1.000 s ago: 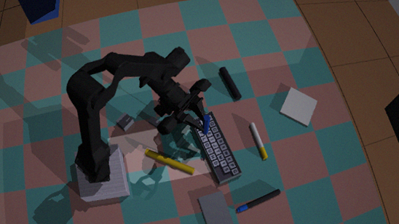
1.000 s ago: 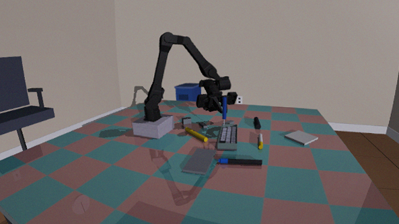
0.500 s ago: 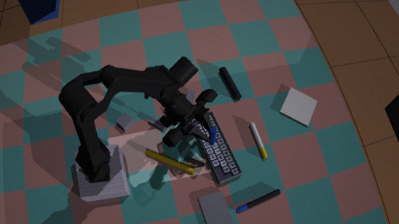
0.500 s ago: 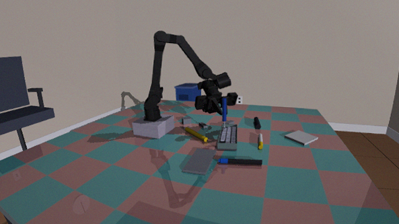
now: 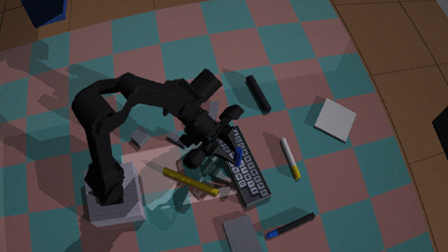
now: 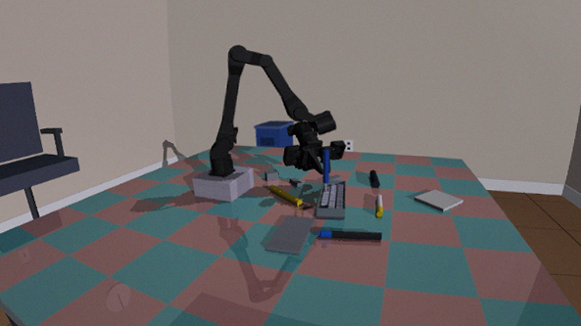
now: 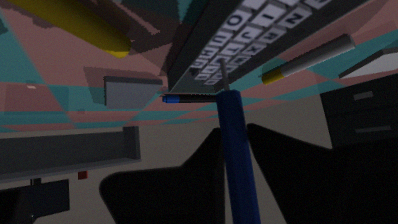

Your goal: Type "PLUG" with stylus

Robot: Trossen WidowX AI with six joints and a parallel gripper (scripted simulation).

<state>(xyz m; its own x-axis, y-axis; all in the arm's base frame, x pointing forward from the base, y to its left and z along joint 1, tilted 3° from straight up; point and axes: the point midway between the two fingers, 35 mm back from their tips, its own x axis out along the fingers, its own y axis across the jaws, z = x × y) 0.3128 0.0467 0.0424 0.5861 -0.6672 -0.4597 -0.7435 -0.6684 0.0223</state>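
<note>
Right now my gripper tip is 150 mm short of the yellow-and-white pen, 80 mm above it and 10 mm to the left of it. The rest, counted from my gripper tip: dark cylinder 220 mm to the left, 110 mm ahead, 80 mm below; yellow rod 120 mm behind, 80 mm below, 10 mm to the right; grey slab 200 mm to the right, 80 mm below, 20 mm behind.
</note>
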